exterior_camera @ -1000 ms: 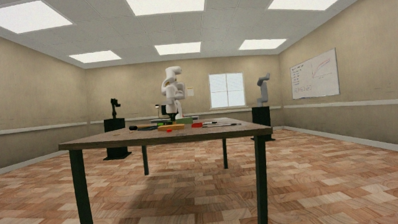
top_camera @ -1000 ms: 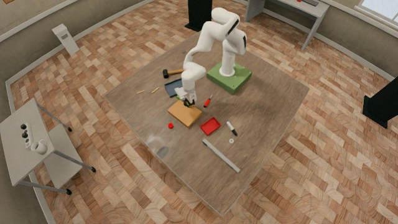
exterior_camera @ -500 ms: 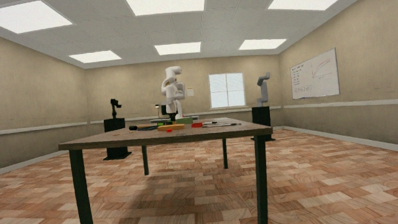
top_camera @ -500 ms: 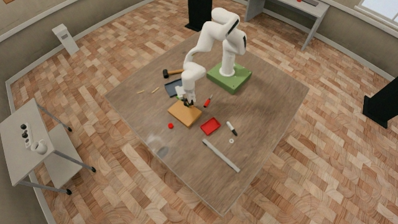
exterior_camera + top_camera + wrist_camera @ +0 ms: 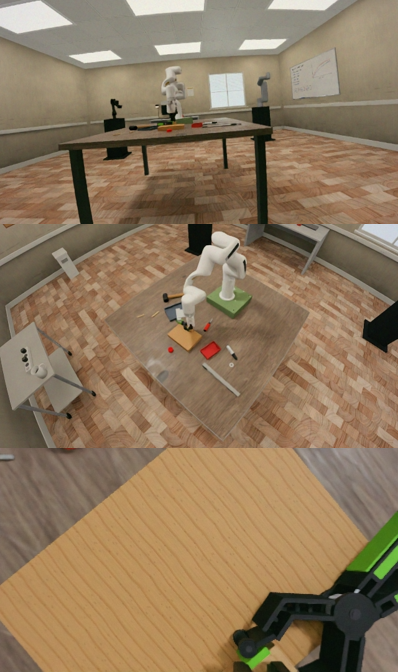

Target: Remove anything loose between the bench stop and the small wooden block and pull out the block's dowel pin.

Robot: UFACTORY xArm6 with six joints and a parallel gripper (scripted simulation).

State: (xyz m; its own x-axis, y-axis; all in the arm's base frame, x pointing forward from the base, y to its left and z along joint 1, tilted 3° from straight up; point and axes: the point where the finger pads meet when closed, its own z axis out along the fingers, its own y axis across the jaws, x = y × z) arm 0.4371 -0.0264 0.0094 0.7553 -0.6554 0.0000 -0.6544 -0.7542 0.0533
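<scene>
Now: hand 20 mm above the dowel pin. The rest, counted from my hand: tan bench board (60 mm ahead, 10 mm to the right, 60 mm below); red cap (200 mm ahead, 20 mm to the right, 70 mm below); small wooden block (40 mm below).
</scene>
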